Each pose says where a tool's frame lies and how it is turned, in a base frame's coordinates. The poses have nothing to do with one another.
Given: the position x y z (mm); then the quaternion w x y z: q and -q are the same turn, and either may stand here.
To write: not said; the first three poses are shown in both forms.
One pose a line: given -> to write
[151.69 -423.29 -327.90 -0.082 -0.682 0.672 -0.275] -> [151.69 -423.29 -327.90 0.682 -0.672 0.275 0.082]
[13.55 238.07 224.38 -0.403 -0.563 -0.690 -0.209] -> [13.55 238.07 224.38 0.563 0.690 0.209 0.403]
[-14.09 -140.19 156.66 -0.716 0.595 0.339 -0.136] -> [-14.09 -140.19 156.66 -0.595 -0.339 0.136 0.716]
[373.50 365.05 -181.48 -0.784 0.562 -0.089 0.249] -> [373.50 365.05 -181.48 -0.562 0.089 -0.249 0.784]
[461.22 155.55 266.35 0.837 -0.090 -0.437 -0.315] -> [461.22 155.55 266.35 -0.090 -0.437 -0.315 0.837]
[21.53 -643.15 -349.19 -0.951 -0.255 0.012 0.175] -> [21.53 -643.15 -349.19 0.255 -0.012 -0.175 0.951]
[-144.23 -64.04 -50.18 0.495 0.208 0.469 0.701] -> [-144.23 -64.04 -50.18 0.208 0.469 0.701 0.495]
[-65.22 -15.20 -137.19 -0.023 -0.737 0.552 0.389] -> [-65.22 -15.20 -137.19 0.737 -0.552 -0.389 0.023]
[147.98 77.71 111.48 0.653 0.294 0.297 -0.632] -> [147.98 77.71 111.48 0.294 0.297 -0.632 0.653]
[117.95 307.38 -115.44 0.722 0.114 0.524 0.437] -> [117.95 307.38 -115.44 0.114 0.524 0.437 0.722]
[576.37 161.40 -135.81 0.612 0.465 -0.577 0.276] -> [576.37 161.40 -135.81 0.465 -0.577 0.276 0.612]
